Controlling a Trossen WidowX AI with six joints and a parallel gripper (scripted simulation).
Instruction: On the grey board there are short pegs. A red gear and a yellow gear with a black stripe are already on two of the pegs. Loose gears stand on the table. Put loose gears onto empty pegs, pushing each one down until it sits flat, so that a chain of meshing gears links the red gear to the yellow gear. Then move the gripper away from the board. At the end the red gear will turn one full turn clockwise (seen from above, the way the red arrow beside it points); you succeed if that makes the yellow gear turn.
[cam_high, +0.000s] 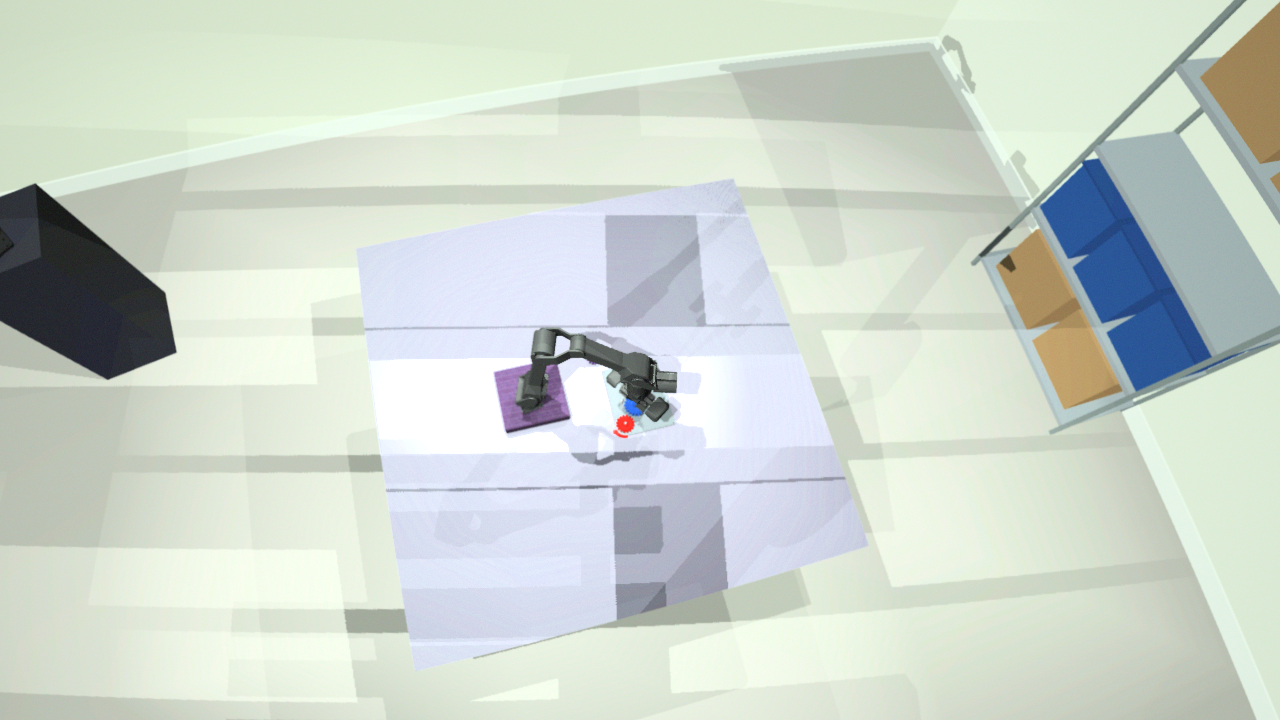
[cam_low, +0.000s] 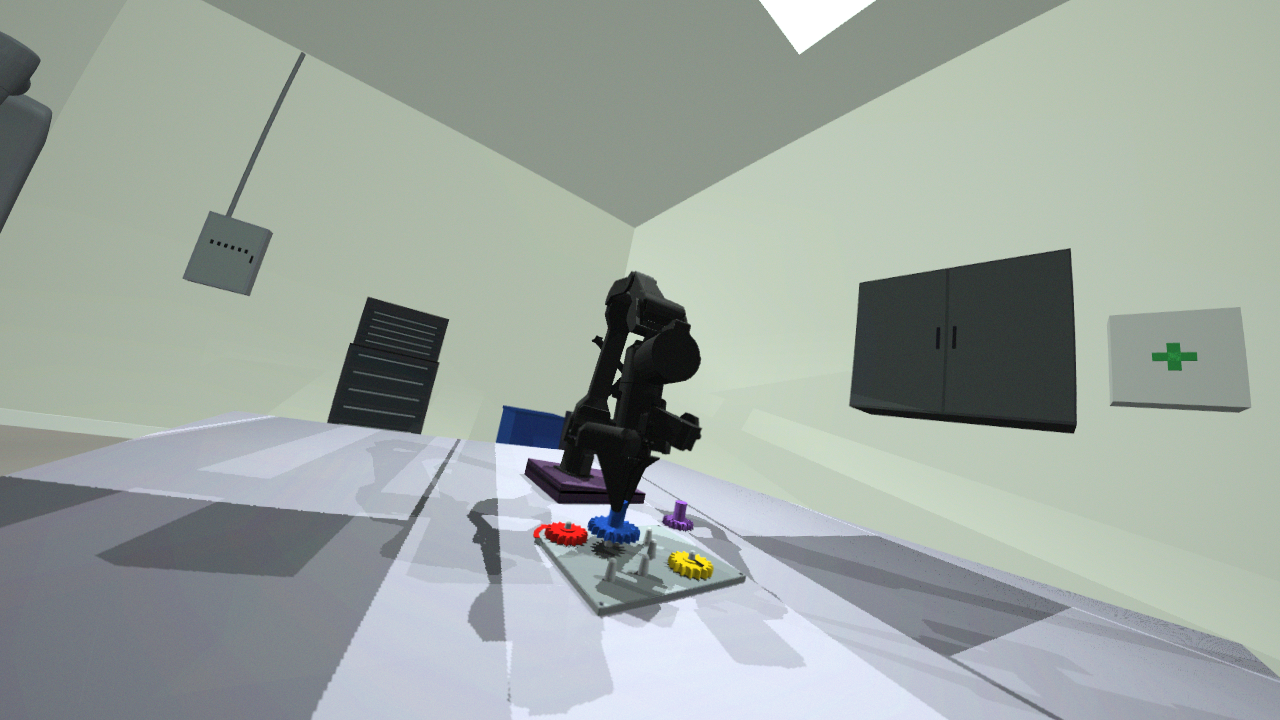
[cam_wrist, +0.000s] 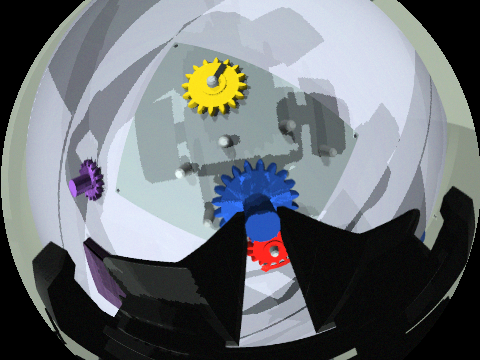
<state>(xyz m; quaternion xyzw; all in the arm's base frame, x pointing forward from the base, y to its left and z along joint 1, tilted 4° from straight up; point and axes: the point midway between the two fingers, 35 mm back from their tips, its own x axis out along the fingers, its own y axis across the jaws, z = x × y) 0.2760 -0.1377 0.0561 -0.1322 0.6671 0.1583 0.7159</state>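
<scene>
Now: gripper tip 5 cm past the red gear, 4 cm to the left of it and 4 cm above it. Round my gripper tip: yellow gear: 8 cm ahead, 6 cm to the left, 4 cm below; blue gear: 1 cm below; red arrow: 8 cm behind, 6 cm to the right, 5 cm below.
</scene>
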